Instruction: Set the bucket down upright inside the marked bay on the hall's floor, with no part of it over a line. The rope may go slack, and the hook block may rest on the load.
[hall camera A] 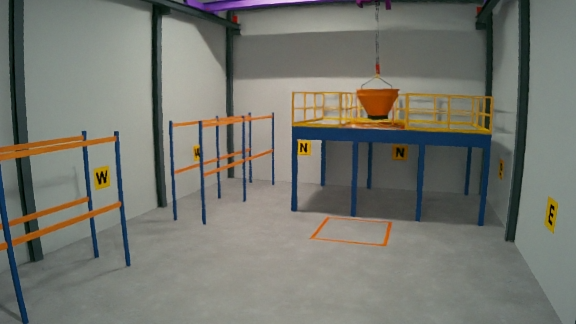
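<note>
The orange bucket [377, 102] hangs upright by its bail from the red hook block [377, 71], which is on the hoist's rope. The rope is taut and looks near vertical. In the view the bucket shows in front of the platform's railing, its dark bottom a little above the deck's front edge; its exact distance from the railing cannot be told. The marked bay [388, 233] is an orange outline on the hall's floor, in front of the platform and lower in the view than the bucket. The bucket is off the floor.
A blue platform [390, 135] with yellow railings [450, 95] stands at the back right on blue posts. An orange marking shows on its deck. Two blue and orange racks [120, 175] [203, 195] stand at the left. The purple girder [280, 5] crosses overhead.
</note>
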